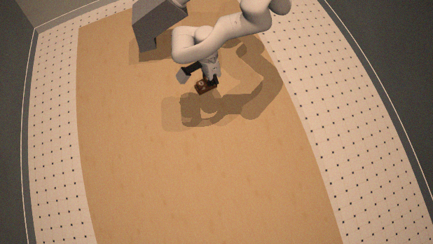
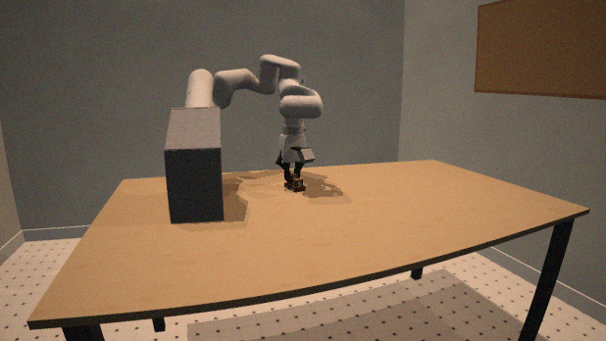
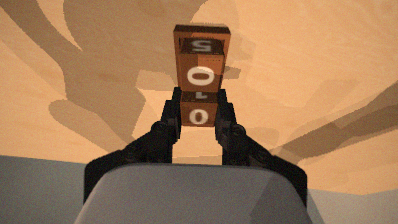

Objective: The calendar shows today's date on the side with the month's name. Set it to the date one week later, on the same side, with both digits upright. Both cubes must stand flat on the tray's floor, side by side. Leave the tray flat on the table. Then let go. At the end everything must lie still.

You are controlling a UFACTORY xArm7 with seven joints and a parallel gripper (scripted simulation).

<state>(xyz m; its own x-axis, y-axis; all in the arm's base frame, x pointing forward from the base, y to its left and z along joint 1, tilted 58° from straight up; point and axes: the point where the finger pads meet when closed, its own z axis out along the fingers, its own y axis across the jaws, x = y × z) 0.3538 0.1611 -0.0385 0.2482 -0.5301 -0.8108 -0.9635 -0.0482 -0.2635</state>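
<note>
Right now my hand is 2 cm to the left of the brown tray and 4 cm above it.
</note>
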